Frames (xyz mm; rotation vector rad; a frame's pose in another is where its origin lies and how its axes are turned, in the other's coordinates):
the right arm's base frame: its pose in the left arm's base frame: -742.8 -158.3 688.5 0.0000 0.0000 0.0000
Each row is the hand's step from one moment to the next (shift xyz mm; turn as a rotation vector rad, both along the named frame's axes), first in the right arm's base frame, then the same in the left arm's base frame.
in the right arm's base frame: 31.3 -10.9 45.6 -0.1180 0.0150 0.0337
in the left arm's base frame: 31.3 -10.9 45.6 -0.1180 0.0150 0.0337
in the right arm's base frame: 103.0 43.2 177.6 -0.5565 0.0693 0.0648
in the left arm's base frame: 103.0 43.2 177.6 -0.5565 0.0693 0.0648
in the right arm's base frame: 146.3 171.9 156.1 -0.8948 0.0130 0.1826
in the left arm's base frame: 146.3 171.9 156.1 -0.8948 0.0130 0.1826
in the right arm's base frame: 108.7 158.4 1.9 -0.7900 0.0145 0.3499
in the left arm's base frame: 108.7 158.4 1.9 -0.7900 0.0145 0.3499
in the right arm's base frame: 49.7 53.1 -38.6 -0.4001 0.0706 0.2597
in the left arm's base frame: 49.7 53.1 -38.6 -0.4001 0.0706 0.2597
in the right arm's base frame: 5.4 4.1 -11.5 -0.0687 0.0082 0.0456
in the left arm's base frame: 5.4 4.1 -11.5 -0.0687 0.0082 0.0456
